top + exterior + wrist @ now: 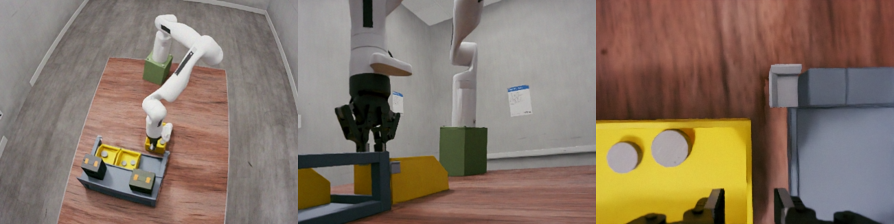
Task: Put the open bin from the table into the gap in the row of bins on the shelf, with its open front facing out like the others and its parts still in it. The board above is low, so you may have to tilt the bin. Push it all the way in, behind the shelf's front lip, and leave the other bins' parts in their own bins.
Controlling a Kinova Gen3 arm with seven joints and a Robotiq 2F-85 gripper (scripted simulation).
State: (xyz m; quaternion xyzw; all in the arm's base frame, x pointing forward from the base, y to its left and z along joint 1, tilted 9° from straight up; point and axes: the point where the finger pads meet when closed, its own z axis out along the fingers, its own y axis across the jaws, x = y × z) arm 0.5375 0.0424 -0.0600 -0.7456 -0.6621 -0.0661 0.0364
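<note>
The grey disc part lies 60 mm behind my hand, 30 mm to the left of it and 70 mm below it. From my hand the other things lie so: grey shelf (140 mm ahead, 130 mm to the right, 20 mm below).
</note>
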